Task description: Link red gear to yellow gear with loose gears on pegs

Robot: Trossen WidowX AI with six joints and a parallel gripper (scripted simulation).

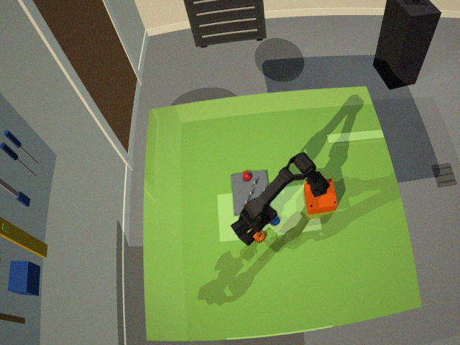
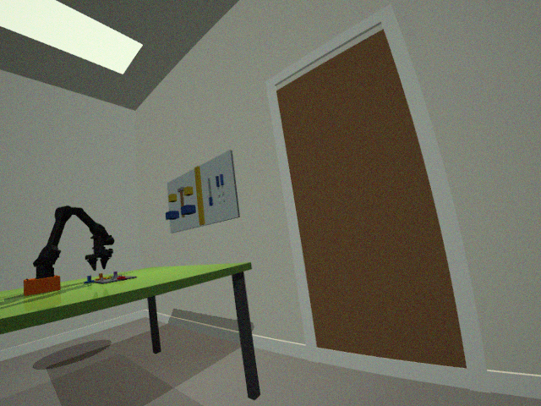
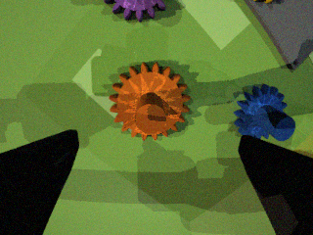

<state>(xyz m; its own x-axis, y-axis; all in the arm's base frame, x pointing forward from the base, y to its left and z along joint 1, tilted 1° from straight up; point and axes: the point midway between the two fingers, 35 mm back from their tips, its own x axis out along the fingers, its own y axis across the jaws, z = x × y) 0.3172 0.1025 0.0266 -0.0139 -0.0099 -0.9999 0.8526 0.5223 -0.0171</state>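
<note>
My gripper tip is now 5 cm above the orange gear and 1 cm short of it. From my gripper tip the other things lie so: yellow gear 13 cm to the right, 5 cm below, 1 cm behind; then purple gear 7 cm to the right, 6 cm ahead, 5 cm below; then blue gear 8 cm behind, 5 cm to the right, 5 cm below.
</note>
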